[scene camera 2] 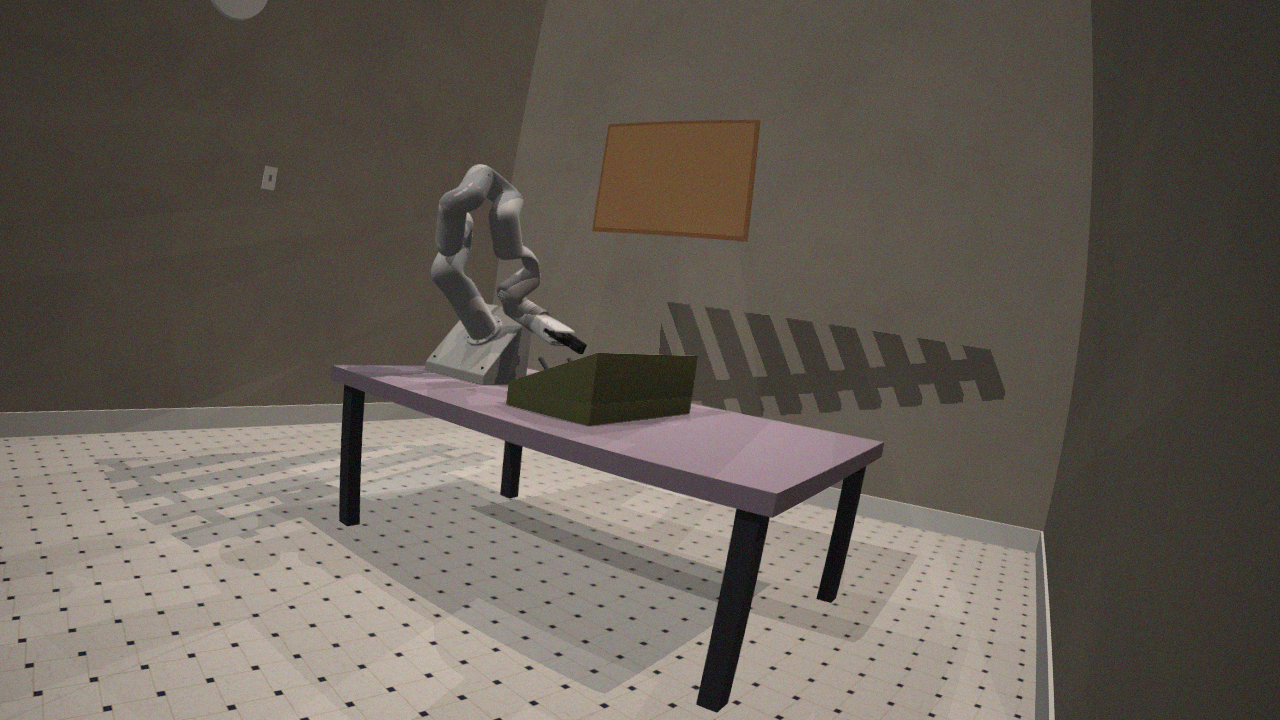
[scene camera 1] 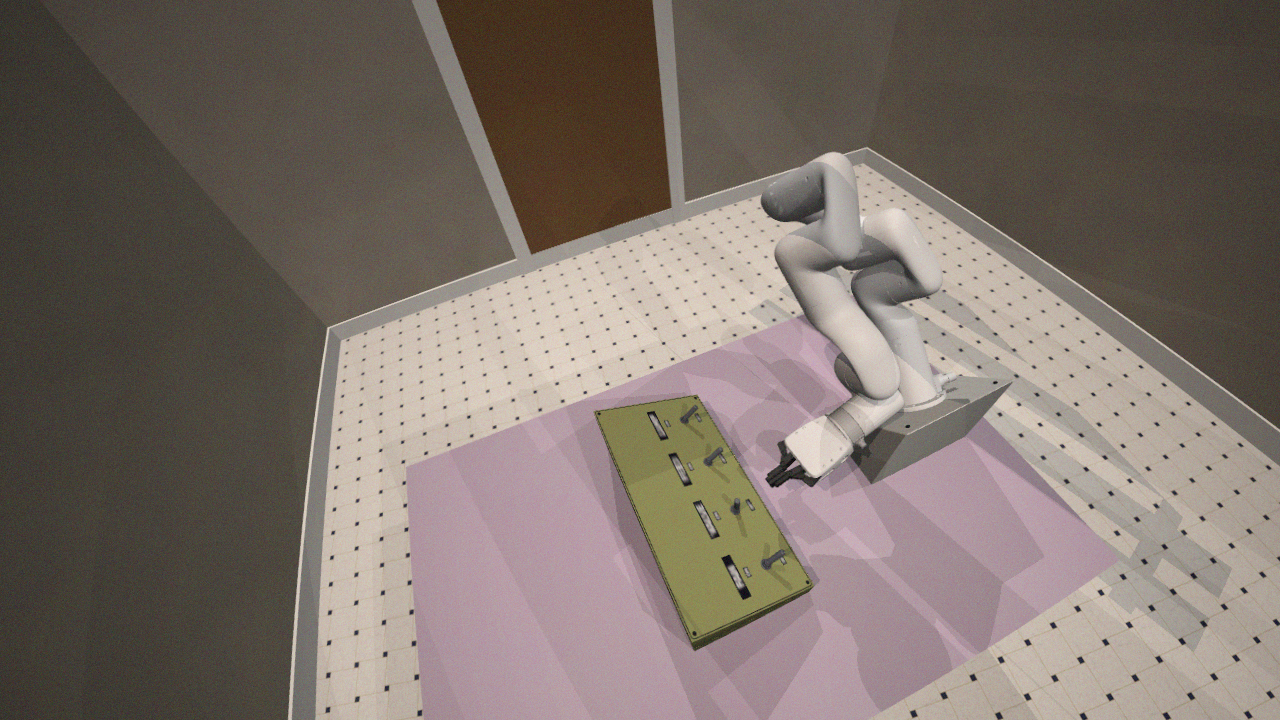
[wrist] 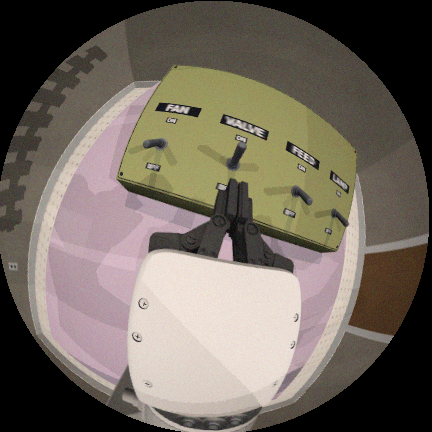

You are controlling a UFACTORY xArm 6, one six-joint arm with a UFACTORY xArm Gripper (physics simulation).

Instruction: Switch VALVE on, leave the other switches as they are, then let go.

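Frame: origin at the arm's base, x ahead, y left, z up, level; metres.
Seen in the pictures: gripper, between the fingertips: (scene camera 2: 583,349) (scene camera 1: 768,483) (wrist: 233,190); arm's base, origin of its link: (scene camera 2: 484,331) (scene camera 1: 915,401).
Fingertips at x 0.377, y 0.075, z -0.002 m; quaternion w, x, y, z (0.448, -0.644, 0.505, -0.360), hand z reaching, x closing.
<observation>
Pixels of each thing's top centre, then the offset from my fingertips to it. Level surfaces: height alone.
- VALVE lever, centre of its top: (wrist: 242,144) (scene camera 1: 737,500) 0.069 m ahead, 0.013 m left, 0.006 m down
- FAN lever, centre of its top: (wrist: 150,133) (scene camera 1: 775,555) 0.037 m ahead, 0.129 m left, 0.016 m down
- FEED lever, centre of its top: (wrist: 311,191) (scene camera 1: 714,451) 0.075 m ahead, 0.108 m right, 0.016 m down
- LAMP lever, centre of its top: (wrist: 347,216) (scene camera 1: 689,408) 0.093 m ahead, 0.226 m right, 0.016 m down
- pink table top, height of its surface: 0.145 m down
A sloped olive switch panel (scene camera 1: 653,537) (scene camera 2: 640,389) (wrist: 210,87) stands on the table. The VALVE lever (scene camera 1: 735,506) (wrist: 238,154) leans toward its ON mark in the wrist view. The FAN lever (scene camera 1: 774,559) (wrist: 155,144) points sideways, its tip to the left, between its marks. The FEED lever (scene camera 1: 713,456) (wrist: 302,195) and LAMP lever (scene camera 1: 689,414) (wrist: 340,218) slant toward the lower right, to their OFF side. My gripper (scene camera 1: 773,481) (scene camera 2: 581,347) (wrist: 233,190) is shut and empty. Its tips are apart from the VALVE lever, on its OFF side, partly covering the VALVE OFF mark in the wrist view.
The pink table top (scene camera 1: 501,555) (scene camera 2: 760,447) (wrist: 80,300) carries the panel and the grey wedge-shaped arm base (scene camera 1: 939,429) (scene camera 2: 465,358). In scene camera 1, the FEED and LAMP levers stand up the panel from VALVE, and FAN stands down it.
</observation>
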